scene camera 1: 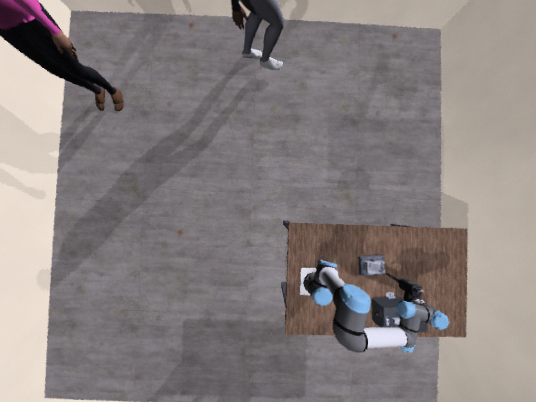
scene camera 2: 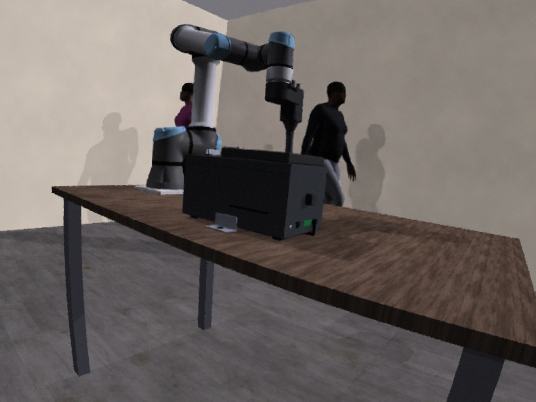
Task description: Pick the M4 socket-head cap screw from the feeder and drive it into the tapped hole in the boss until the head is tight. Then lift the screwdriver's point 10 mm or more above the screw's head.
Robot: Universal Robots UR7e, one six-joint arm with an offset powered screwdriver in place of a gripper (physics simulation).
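Note:
The screwdriver (scene camera 1: 388,274) (scene camera 2: 289,149) hangs from the arm's wrist. In scene camera 1 its thin shank points to the right edge of the grey fixture. In scene camera 2 it is upright and its lower end is hidden behind the feeder. The feeder (scene camera 1: 384,312) (scene camera 2: 235,187) is a dark box on the table, partly under the arm in scene camera 1. The grey fixture (scene camera 1: 372,265), which seems to bear the boss, lies on the table behind the feeder. The screw and the tapped hole are too small to see, so whether the point carries a screw cannot be told.
The wooden table (scene camera 1: 320,245) (scene camera 2: 400,260) bears the arm's white base plate (scene camera 1: 304,289) (scene camera 2: 167,191) at its left end. A small metal bracket (scene camera 2: 226,222) stands at the feeder's near side. Two people (scene camera 1: 270,30) (scene camera 1: 55,55) stand on the floor away from the table.

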